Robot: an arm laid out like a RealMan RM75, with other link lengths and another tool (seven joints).
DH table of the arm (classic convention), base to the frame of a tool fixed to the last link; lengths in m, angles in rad. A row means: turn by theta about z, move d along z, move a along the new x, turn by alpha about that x. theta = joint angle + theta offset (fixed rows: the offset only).
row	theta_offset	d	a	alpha
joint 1	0	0.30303	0	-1.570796
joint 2	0	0	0	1.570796
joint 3	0	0.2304	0	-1.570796
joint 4	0	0	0	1.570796
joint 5	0	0.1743	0	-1.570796
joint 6	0	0	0	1.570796
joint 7	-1.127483	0.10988	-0.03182	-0.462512
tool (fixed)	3.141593	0.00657	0	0
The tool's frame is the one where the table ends.
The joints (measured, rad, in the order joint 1, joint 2, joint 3, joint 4, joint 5, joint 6, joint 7), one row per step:
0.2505, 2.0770, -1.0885, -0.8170, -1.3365, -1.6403, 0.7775
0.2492, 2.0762, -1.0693, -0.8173, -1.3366, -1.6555, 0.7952
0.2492, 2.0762, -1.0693, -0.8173, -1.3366, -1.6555, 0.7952
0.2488, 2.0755, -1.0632, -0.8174, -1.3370, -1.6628, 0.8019
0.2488, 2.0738, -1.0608, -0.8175, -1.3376, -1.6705, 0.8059
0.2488, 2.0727, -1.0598, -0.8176, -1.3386, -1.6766, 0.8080
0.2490, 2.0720, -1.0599, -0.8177, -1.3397, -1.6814, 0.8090
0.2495, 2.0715, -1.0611, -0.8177, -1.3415, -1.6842, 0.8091
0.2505, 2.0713, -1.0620, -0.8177, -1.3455, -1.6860, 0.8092
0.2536, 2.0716, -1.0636, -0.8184, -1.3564, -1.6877, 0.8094
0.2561, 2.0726, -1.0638, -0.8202, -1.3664, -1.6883, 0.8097
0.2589, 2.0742, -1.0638, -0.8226, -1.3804, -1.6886, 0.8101
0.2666, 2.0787, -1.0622, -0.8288, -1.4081, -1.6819, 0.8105
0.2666, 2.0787, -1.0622, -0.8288, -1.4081, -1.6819, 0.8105
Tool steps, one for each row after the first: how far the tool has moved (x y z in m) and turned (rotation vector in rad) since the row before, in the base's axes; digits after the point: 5 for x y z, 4 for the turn. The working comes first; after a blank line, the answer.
Tool pose at each row, in the base's axes (x y z in m, rotation vector in rad; the steps are taken from these numbers as rounded here):
0.20636, 0.20697, 0.10662, 1.7544, -2.3876, -0.7199
0.20688, 0.20633, 0.11017, 1.7316, -2.3865, -0.7279
0.20688, 0.20633, 0.11017, 1.7316, -2.3865, -0.7279
0.20703, 0.20585, 0.11147, 1.7247, -2.3842, -0.7280
0.20712, 0.20522, 0.11246, 1.7239, -2.3794, -0.7238
0.20715, 0.20462, 0.11301, 1.7249, -2.3750, -0.7193
0.20708, 0.20411, 0.11324, 1.7270, -2.3708, -0.7145
0.20701, 0.20377, 0.11314, 1.7300, -2.3680, -0.7088
0.20696, 0.20355, 0.11280, 1.7337, -2.3667, -0.7011
0.20674, 0.20342, 0.11175, 1.7430, -2.3657, -0.6834
0.20648, 0.20343, 0.11085, 1.7510, -2.3655, -0.6698
0.20628, 0.20336, 0.10957, 1.7609, -2.3667, -0.6516
0.20548, 0.20457, 0.10683, 1.7811, -2.3735, -0.6222
0.20548, 0.20457, 0.10683, 1.7811, -2.3735, -0.6222

0.00052, -0.00064, 0.00355, -0.0031, 0.0157, -0.0088
0.00000, 0.00000, 0.00000, 0.0000, 0.0000, 0.0000
0.00015, -0.00048, 0.00130, -0.0030, 0.0055, -0.0014
0.00009, -0.00063, 0.00099, -0.0043, 0.0027, 0.0027
0.00003, -0.00060, 0.00055, -0.0038, 0.0013, 0.0033
-0.00007, -0.00051, 0.00023, -0.0035, 0.0005, 0.0036
-0.00007, -0.00034, -0.00010, -0.0034, -0.0011, 0.0033
-0.00005, -0.00022, -0.00034, -0.0040, -0.0029, 0.0029
-0.00022, -0.00013, -0.00105, -0.0083, -0.0085, 0.0058
-0.00026, 0.00001, -0.00090, -0.0059, -0.0074, 0.0045
-0.00020, -0.00007, -0.00128, -0.0077, -0.0105, 0.0048
-0.00080, 0.00121, -0.00274, -0.0092, -0.0226, 0.0067
0.00000, 0.00000, 0.00000, 0.0000, 0.0000, 0.0000

